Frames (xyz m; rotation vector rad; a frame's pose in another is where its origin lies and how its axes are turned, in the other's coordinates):
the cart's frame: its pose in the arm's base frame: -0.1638 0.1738 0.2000 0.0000 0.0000 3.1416
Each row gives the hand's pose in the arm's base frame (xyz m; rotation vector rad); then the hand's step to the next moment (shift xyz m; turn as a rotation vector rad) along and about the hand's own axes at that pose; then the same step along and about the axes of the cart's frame.
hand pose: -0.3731 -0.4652 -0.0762 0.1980 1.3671 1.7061
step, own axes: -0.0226 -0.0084 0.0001 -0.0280 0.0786 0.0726
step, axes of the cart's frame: -0.0175 0.0164 0.0019 -0.0182 -0.0326 0.1041
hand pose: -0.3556 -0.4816 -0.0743 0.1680 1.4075 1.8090
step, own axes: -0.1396 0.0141 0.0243 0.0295 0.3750 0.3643
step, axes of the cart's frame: -0.0978 0.0749 0.0715 0.0103 -0.2769 0.4443
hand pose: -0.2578 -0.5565 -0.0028 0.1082 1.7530 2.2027
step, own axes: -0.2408 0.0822 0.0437 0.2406 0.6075 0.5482
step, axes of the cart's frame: -0.2221 0.0463 0.1232 0.2097 -0.4663 0.6827
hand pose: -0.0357 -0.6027 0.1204 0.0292 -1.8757 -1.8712
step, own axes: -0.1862 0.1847 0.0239 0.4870 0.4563 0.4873
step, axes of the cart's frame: -0.2146 -0.0986 0.1165 0.4537 -0.3142 0.6150
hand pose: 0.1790 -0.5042 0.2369 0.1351 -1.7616 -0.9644
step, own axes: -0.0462 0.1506 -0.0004 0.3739 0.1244 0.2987
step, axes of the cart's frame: -0.0724 -0.1239 0.0649 0.3641 -0.0503 0.3308
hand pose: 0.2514 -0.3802 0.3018 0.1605 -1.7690 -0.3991
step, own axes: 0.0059 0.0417 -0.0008 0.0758 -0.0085 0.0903
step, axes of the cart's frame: -0.0038 -0.0368 0.0202 0.1061 0.0158 0.0497
